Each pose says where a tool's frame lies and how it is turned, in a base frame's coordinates. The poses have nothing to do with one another.
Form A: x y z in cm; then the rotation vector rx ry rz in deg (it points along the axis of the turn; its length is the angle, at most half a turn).
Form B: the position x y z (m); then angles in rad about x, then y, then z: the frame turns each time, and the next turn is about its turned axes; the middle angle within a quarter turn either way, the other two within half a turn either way. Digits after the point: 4 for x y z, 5 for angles.
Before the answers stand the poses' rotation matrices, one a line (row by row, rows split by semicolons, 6 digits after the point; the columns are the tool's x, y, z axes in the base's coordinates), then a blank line. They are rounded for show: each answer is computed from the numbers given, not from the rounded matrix.
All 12 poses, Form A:
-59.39, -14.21, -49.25, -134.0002, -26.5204, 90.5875
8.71, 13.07, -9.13, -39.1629, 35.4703, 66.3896
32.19, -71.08, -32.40, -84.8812, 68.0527, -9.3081
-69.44, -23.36, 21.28, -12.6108, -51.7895, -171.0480
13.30, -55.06, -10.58, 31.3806, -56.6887, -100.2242
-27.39, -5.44, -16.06, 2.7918, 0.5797, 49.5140
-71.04, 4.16, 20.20, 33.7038, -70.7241, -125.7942
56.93, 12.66, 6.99, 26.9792, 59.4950, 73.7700
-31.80, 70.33, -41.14, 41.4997, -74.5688, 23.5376
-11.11, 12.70, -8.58, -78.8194, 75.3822, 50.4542
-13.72, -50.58, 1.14, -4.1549, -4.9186, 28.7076
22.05, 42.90, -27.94, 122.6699, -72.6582, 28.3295
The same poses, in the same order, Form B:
0.349734 0.106173 -0.930813; 0.412575 -0.909479 0.051277; -0.841111 -0.401964 -0.361880
0.283681 -0.954906 0.087629; 0.603653 0.248838 0.757419; -0.745070 -0.161968 0.647022
0.474225 -0.563240 0.676662; -0.724258 0.187405 0.663573; -0.500561 -0.804761 -0.319059
-0.989984 0.054674 0.130161; 0.026709 -0.832782 0.552956; 0.138628 0.550894 0.822981
-0.387048 0.545924 -0.743075; -0.918131 -0.153874 0.365182; 0.085022 0.823584 0.560786
0.649287 -0.760002 0.028673; 0.760465 0.648221 -0.038760; 0.010871 0.046971 0.998837
-0.754175 0.246575 -0.608622; -0.648127 -0.428547 0.629507; -0.105602 0.869223 0.483011
-0.062355 -0.550503 0.832502; 0.930213 0.270223 0.248362; -0.361685 0.789890 0.495235
0.239841 -0.650516 -0.720628; -0.118922 0.717017 -0.686836; 0.963501 0.250430 0.094609
0.143861 -0.981214 0.128546; -0.255236 0.088712 0.962800; -0.956116 -0.171319 -0.237679
0.873608 -0.476267 -0.099894; 0.482357 0.874640 0.048334; 0.064351 -0.090409 0.993823
0.475358 -0.879653 0.015666; -0.658096 -0.367335 -0.657247; 0.583904 0.302118 -0.753512

-0.5939, -0.1421, -0.4925, -3.00083, -1.19663, -0.29474
0.0871, 0.1307, -0.0913, -0.86384, 0.08774, 1.28202
0.3219, -0.7108, -0.3240, -2.01898, 0.74322, 0.87099
-0.6944, -0.2336, 0.2128, -0.59161, 0.13053, -3.08642
0.1330, -0.5506, -0.1058, -0.57722, -0.83765, -2.18752
-0.2739, -0.0544, -0.1606, 0.03879, 0.02868, 0.86380
-0.7104, 0.0416, 0.2020, -0.91632, -0.65432, -2.82560
0.5693, 0.1266, 0.0699, -0.46485, 0.98361, 1.68358
-0.3180, 0.7033, -0.4114, 1.43391, -0.80471, 1.21757
-0.1111, 0.1270, -0.0858, -1.81282, 0.12890, 1.42522
-0.1372, -0.5058, 0.0114, -0.04860, -0.10006, 0.49913
0.2205, 0.4290, -0.2794, 2.42433, 0.01567, 1.07536

